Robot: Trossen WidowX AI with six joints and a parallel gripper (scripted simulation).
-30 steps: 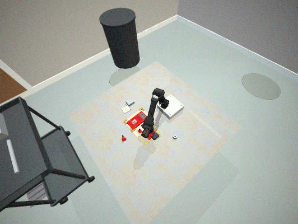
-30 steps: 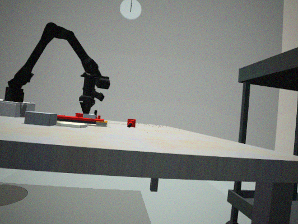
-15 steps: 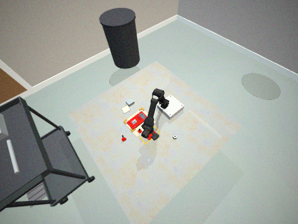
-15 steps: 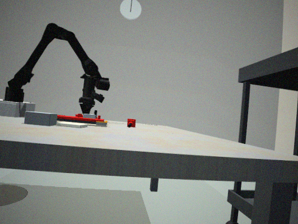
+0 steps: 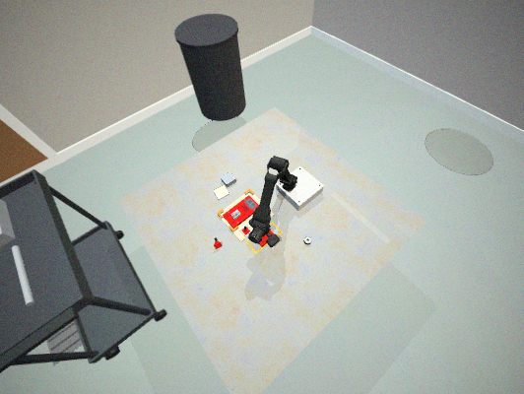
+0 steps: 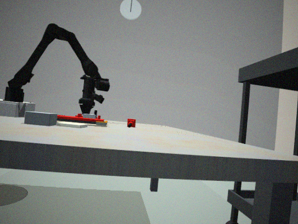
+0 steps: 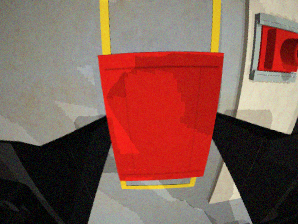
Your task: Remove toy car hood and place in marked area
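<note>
The hood lies right at my gripper tip.
</note>
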